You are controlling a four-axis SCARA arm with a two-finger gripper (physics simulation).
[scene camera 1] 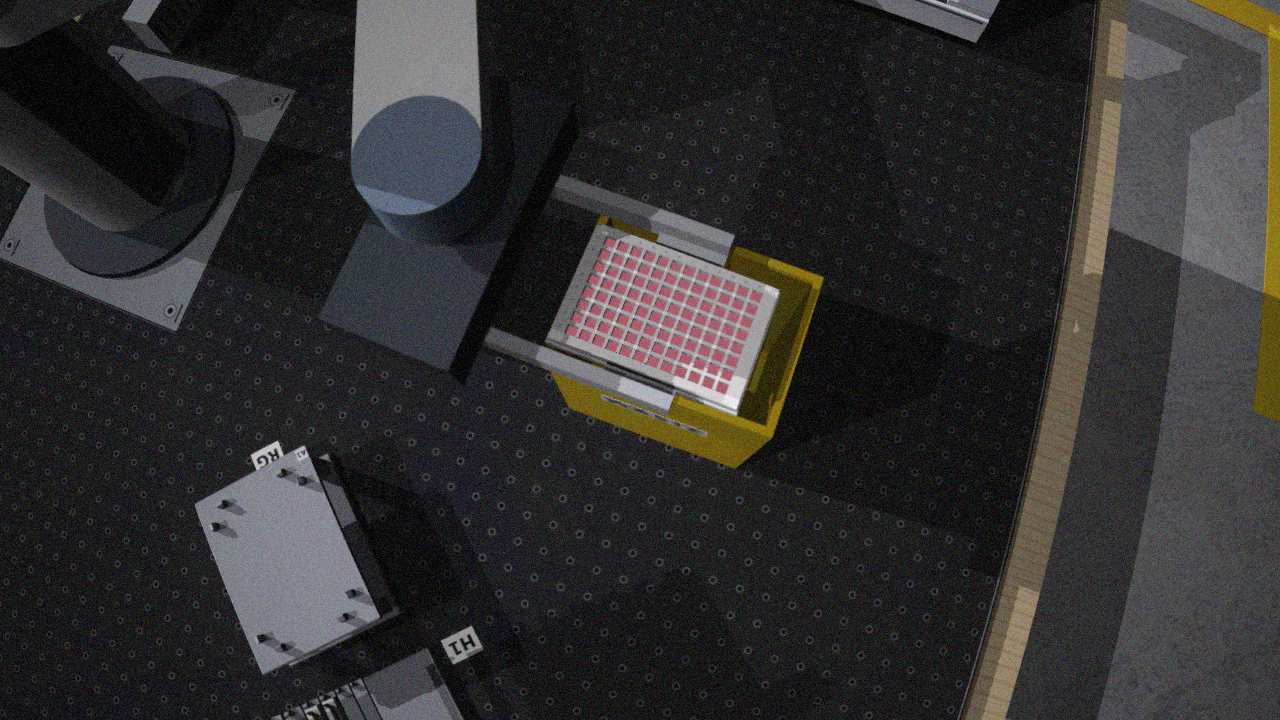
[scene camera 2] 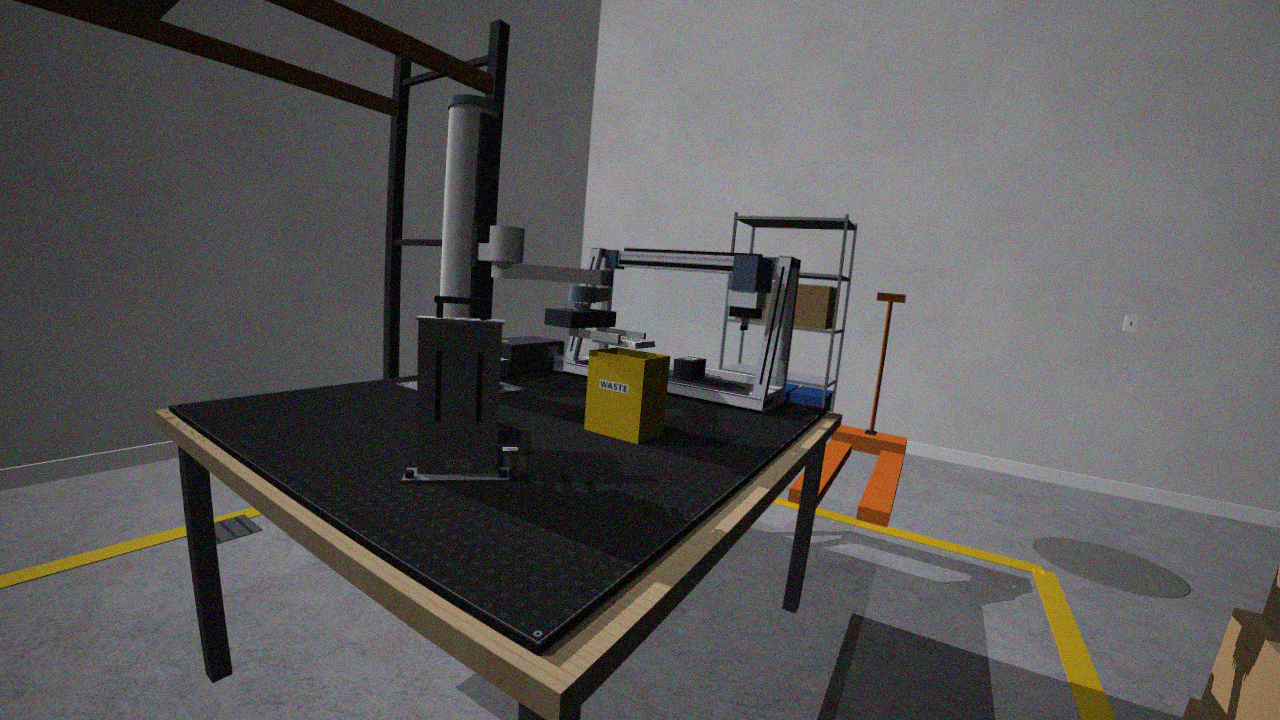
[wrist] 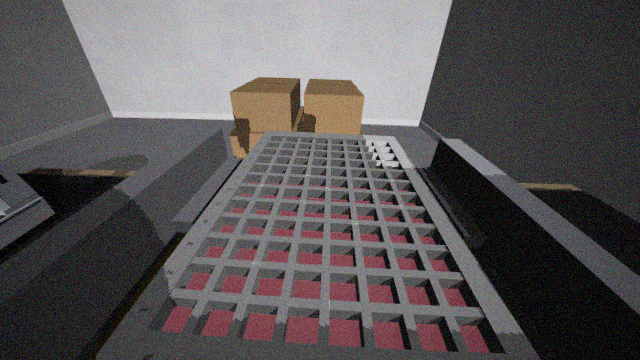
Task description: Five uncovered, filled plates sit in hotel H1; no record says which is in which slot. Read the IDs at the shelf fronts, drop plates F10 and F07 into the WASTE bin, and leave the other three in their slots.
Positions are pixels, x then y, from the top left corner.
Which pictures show the gripper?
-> Scene camera 1, scene camera 2 and the wrist view: all of them.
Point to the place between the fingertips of the gripper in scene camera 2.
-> At 632, 338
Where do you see a grey rg stand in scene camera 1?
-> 285, 560
